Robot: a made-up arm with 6 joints.
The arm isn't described. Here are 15 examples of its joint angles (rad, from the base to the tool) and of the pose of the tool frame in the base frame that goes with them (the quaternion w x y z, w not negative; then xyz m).
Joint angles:
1: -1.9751 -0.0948 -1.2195 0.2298 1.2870 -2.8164
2: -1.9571 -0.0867 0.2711 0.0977 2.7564 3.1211
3: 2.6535 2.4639 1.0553 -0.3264 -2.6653 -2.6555
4: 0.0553 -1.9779 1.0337 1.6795 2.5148 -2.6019
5: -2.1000 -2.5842 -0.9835 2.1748 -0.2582 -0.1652
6: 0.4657 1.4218 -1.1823 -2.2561 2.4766 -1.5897
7: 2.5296 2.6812 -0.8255 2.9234 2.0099 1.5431
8: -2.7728 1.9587 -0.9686 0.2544 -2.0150 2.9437
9: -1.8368 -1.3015 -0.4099 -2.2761 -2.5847 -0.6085
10: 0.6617 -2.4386 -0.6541 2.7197 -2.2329 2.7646
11: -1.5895 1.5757 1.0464 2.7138 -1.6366 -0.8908
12: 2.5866 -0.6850 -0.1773 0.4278 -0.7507 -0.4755
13: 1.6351 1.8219 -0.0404 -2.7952 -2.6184 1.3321
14: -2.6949 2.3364 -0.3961 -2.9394 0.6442 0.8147
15: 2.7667 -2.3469 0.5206 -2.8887 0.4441 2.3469
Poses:
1: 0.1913 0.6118 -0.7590 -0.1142 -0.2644 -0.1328 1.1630
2: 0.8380 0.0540 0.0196 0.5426 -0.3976 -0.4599 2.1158
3: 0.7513 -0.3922 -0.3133 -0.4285 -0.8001 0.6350 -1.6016
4: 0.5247 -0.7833 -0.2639 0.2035 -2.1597 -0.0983 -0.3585
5: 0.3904 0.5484 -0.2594 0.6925 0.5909 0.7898 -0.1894
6: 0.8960 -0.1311 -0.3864 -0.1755 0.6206 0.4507 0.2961
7: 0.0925 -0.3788 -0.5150 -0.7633 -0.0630 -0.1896 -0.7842
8: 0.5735 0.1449 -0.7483 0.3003 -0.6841 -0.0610 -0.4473
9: 0.7923 0.4142 0.3932 0.2147 0.3478 0.7931 1.2308
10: 0.4604 -0.4016 0.7911 0.0310 -1.0667 -0.6042 -0.0895
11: 0.0748 0.5326 -0.4682 0.7010 0.1371 -2.2059 0.0106
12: 0.4129 -0.0655 0.0828 0.9046 0.3716 -0.0206 1.9385
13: 0.0600 0.6239 0.4923 0.6039 -0.2595 1.1611 -0.7517
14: 0.8509 -0.4317 -0.2285 0.1936 -0.2518 -0.3335 -0.9775
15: 0.1801 -0.9161 0.0264 -0.3571 1.5993 -0.8333 -0.4691
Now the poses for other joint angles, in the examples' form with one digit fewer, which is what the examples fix.
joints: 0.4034 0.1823 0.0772 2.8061 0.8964 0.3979
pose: 0.110 0.829 0.329 -0.438 0.881 0.577 1.796
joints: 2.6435 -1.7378 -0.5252 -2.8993 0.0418 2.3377
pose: 0.052 0.574 0.095 0.812 0.940 -0.728 0.778
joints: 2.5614 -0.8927 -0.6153 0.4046 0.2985 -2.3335
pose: 0.087 -0.327 -0.721 -0.604 0.485 -0.102 1.559
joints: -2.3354 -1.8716 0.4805 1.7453 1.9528 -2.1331
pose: 0.556 -0.625 0.464 -0.292 1.485 1.499 0.290
